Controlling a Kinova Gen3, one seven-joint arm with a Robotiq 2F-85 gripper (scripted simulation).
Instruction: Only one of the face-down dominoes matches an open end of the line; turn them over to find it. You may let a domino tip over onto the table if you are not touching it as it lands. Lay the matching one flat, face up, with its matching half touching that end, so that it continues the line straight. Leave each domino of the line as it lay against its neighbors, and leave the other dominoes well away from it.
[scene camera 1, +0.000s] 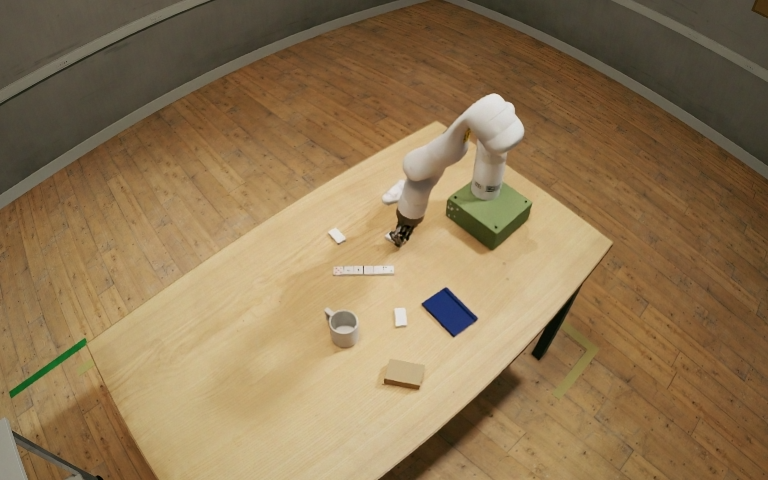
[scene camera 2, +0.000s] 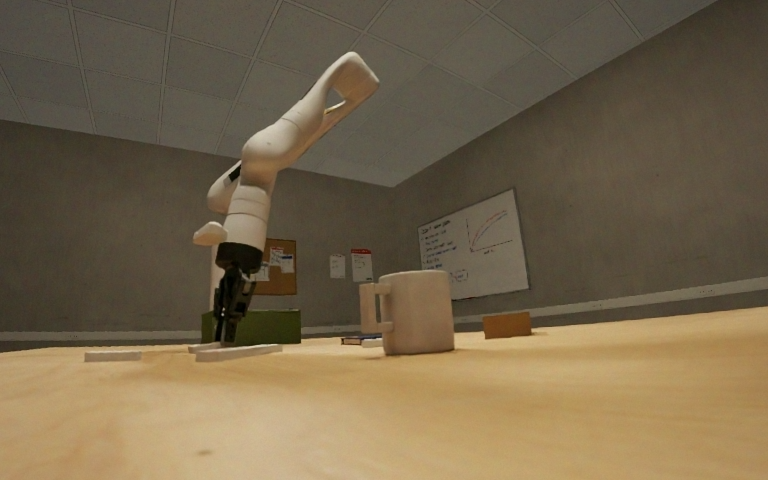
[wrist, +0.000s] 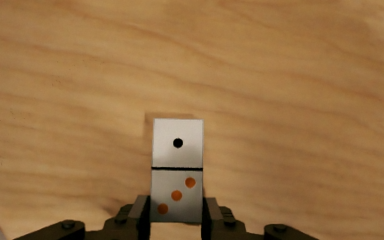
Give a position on a domino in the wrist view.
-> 176, 190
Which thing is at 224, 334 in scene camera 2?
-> The gripper.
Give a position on a grey mug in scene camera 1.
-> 343, 321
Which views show the grey mug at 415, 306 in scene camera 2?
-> Scene camera 1 and scene camera 2 only.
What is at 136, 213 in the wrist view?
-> The gripper.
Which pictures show the wooden block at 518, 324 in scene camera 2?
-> Scene camera 1 and scene camera 2 only.
